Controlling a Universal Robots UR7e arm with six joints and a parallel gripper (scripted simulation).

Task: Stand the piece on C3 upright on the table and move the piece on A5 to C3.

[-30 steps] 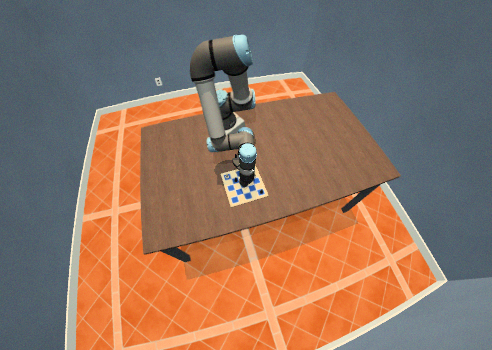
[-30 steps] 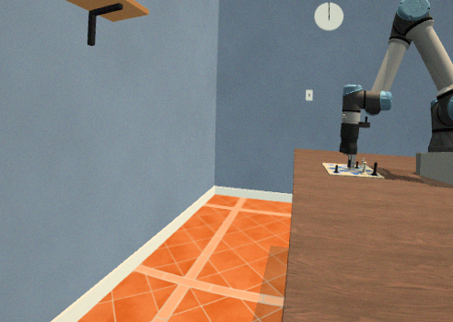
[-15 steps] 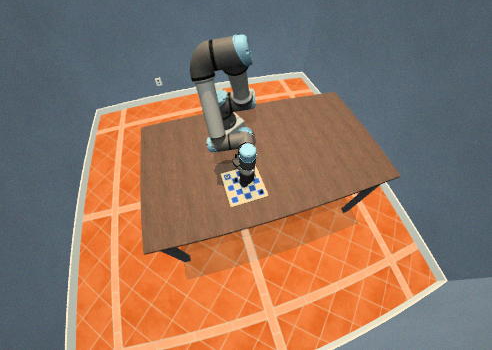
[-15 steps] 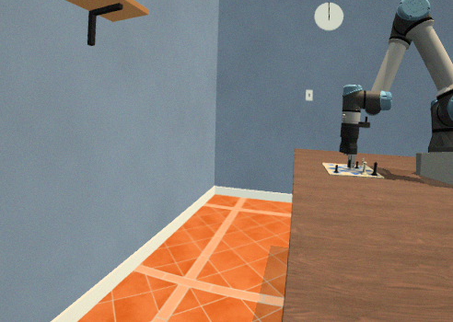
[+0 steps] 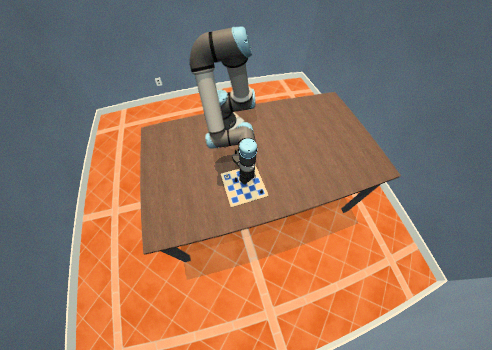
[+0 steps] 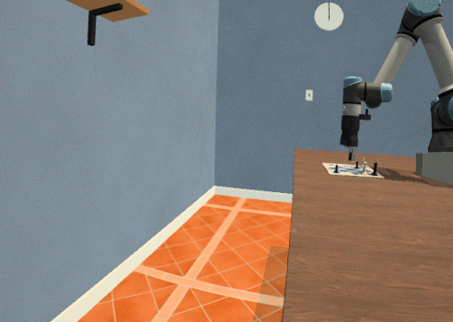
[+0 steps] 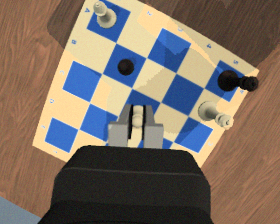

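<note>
Right now the cream chessboard is 6 cm below my hand. The rest, counted from my hand: tall black piece 9 cm behind, 6 cm to the left, 3 cm below; small white piece 1 cm below.
</note>
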